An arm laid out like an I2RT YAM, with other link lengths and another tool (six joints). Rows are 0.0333 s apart.
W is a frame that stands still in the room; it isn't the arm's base.
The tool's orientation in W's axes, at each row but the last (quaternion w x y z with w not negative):
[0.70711 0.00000 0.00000 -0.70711]
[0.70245 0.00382 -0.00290 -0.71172]
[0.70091 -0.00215 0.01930 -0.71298]
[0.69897 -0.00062 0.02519 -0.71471]
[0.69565 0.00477 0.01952 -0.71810]
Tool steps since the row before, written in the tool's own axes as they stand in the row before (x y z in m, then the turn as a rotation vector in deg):
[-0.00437 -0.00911 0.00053 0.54 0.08 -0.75]
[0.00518 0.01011 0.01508 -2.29 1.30 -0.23]
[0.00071 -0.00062 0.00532 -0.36 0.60 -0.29]
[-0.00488 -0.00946 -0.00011 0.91 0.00 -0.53]
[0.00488 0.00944 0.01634 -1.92 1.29 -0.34]
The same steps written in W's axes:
[-0.00911 0.00437 0.00053 0.08 -0.54 -0.75]
[0.00990 -0.00533 0.01517 1.33 2.27 -0.21]
[-0.00047 -0.00083 0.00532 0.60 0.36 -0.30]
[-0.00934 0.00508 0.00041 -0.04 -0.89 -0.56]
[0.00961 -0.00574 0.01596 1.34 1.89 -0.30]

